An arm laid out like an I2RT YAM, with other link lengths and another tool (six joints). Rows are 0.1 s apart.
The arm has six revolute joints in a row. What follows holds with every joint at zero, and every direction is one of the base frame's. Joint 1 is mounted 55.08 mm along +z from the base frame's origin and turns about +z. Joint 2 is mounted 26.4 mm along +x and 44.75 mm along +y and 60.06 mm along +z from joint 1 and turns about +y. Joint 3 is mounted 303.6 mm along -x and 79.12 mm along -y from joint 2 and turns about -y. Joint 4 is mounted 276.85 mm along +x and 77.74 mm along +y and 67.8 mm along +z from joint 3 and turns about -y. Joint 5 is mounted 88.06 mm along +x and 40.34 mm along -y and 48.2 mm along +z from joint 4 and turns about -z. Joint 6 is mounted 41.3 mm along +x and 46.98 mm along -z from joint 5 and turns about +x. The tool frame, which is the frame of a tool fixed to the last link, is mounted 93 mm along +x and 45 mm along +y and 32 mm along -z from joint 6; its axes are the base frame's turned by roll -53.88, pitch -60.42 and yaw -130 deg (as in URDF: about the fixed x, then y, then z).
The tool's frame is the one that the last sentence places.
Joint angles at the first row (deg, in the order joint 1, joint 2, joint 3, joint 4, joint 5, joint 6):
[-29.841 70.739 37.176 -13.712 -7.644 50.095]
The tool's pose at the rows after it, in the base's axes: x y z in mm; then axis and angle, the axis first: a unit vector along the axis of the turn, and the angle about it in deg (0 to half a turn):
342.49, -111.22, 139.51, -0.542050, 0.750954, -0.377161, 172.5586
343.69, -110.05, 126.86, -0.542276, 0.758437, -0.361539, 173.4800
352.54, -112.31, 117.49, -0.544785, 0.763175, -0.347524, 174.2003
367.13, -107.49, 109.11, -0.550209, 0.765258, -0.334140, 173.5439
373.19, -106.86, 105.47, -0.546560, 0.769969, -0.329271, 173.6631
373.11, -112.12, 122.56, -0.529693, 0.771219, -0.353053, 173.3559
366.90, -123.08, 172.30, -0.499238, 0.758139, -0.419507, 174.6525
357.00, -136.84, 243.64, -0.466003, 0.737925, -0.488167, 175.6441
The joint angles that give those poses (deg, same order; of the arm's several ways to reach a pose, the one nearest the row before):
[-29.753 73.994 37.265 -14.236 -7.559 51.062]
[-29.226 75.929 36.914 -13.889 -6.945 52.116]
[-28.701 79.441 38.402 -13.624 -6.593 52.818]
[-27.033 83.309 39.987 -12.397 -6.941 54.311]
[-26.326 84.815 40.607 -11.866 -6.504 55.632]
[-26.587 82.019 40.605 -11.689 -5.283 56.424]
[-26.851 74.208 42.265 -14.224 -0.456 55.638]
[-28.167 66.994 48.142 -19.583 3.240 53.358]

